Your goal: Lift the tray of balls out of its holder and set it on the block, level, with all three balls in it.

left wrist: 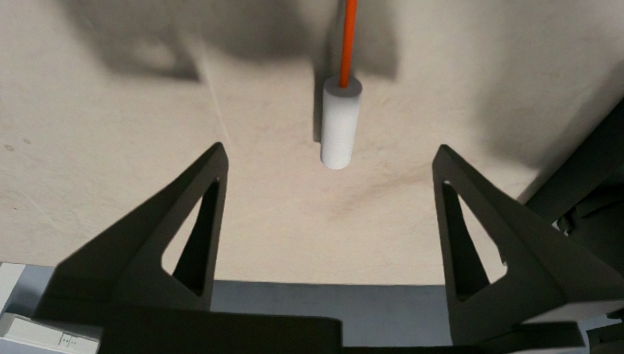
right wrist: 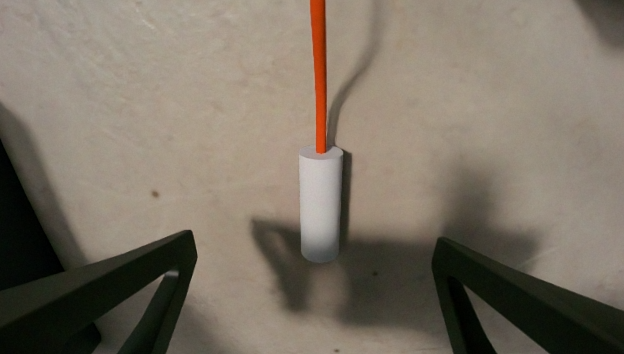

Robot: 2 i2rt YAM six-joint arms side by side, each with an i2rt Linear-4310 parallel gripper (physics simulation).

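Where they show: left gripper, fingertip midpoint: (left wrist: 330, 152); right gripper, fingertip midpoint: (right wrist: 313, 248); left arm's base, origin of the base link: (left wrist: 604, 198).
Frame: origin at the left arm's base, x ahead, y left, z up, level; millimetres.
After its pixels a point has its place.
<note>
In the left wrist view a white cylindrical handle (left wrist: 340, 125) {x 192, y -64, z 0 mm} with a thin orange cord or rod (left wrist: 348, 40) {x 190, y -103, z -8 mm} at its upper end shows ahead of my open, empty left gripper (left wrist: 330, 146) {x 197, y -66, z 19 mm}. In the right wrist view another white cylindrical handle (right wrist: 320, 207) {x 172, y -594, z 0 mm} with an orange cord or rod (right wrist: 319, 75) {x 174, y -542, z 4 mm} lies between and beyond the wide-apart fingers of my open, empty right gripper (right wrist: 315, 235) {x 170, y -604, z 14 mm}. Neither gripper is closed on a handle. The tray, the balls, the holder and the block do not show in either view.
A pale beige table top (left wrist: 280, 240) {x 240, y 101, z -18 mm} (right wrist: 200, 125) {x 119, y -563, z -18 mm} lies under both handles, with gripper shadows on it. Its edge runs along the bottom of the left wrist view, with grey floor (left wrist: 325, 310) beyond. Dark arm parts (left wrist: 595, 200) (right wrist: 20, 225) show at the sides.
</note>
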